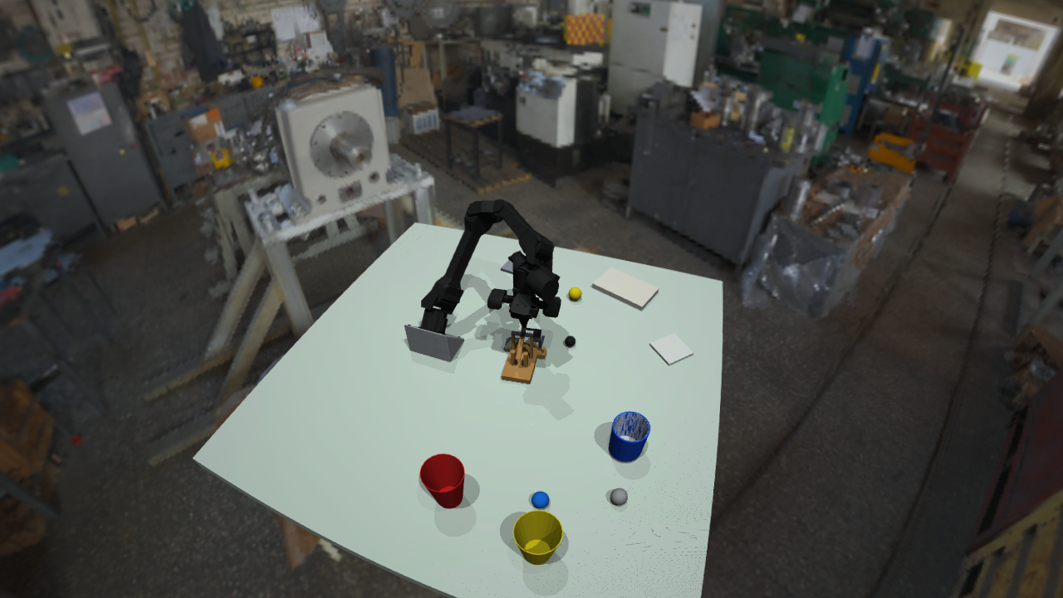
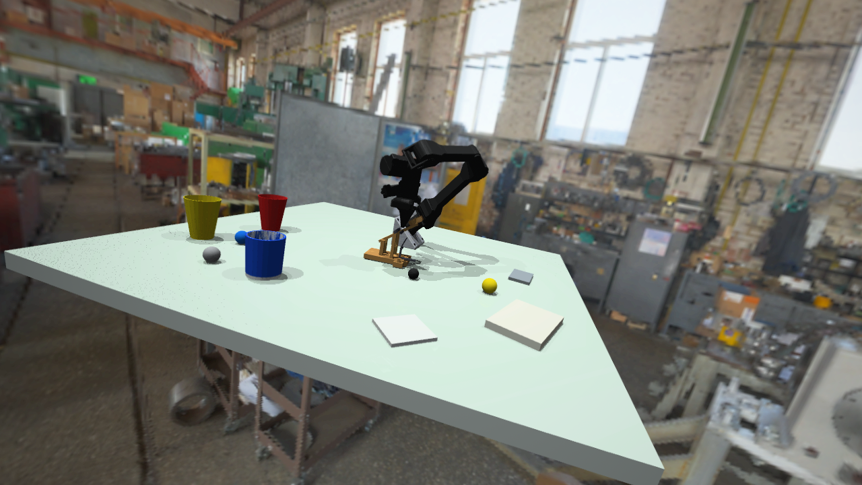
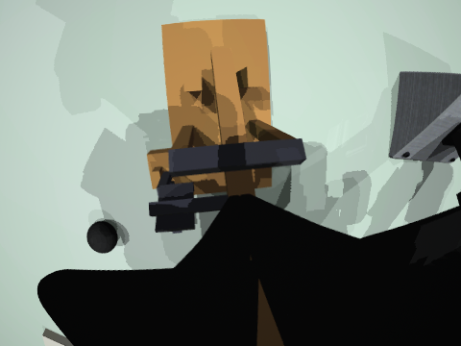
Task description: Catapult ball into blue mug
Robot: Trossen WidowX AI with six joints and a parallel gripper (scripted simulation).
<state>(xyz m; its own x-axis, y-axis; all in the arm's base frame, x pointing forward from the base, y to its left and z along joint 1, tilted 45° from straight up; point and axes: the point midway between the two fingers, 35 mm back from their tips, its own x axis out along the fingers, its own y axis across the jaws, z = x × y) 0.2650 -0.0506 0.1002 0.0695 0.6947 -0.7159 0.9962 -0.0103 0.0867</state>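
Now: gripper tip 4 cm above the catapult and 2 cm short of it. Also, from my gripper tip: yellow ball 30 cm to the left, 10 cm below, 9 cm ahead; then blue mug 33 cm ahead, 25 cm to the right, 9 cm below; then black ball 12 cm ahead, 10 cm below, 8 cm to the left.
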